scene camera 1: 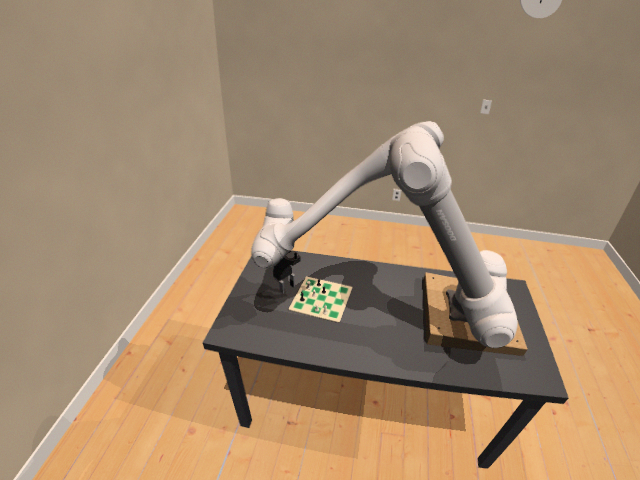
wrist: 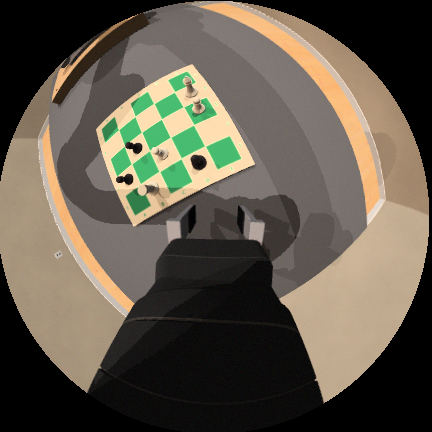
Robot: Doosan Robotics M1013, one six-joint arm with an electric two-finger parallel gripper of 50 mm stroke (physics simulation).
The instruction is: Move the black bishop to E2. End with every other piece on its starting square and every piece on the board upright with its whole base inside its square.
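Note:
The black bishop, which looks like the bulkiest black piece, stands upright on the cream square D1 of the green and cream board. The cream square E2 is bare, diagonally next to it. My gripper is open and empty, above the table just off the board's lettered edge, near D and E. In the wrist view the bishop shows ahead of the fingers, slightly left, apart from them.
Small black pieces stand on A2 and B3. White pieces stand on B1, C2, E3 and E4. The arm's wooden base plate lies at the right end of the dark table.

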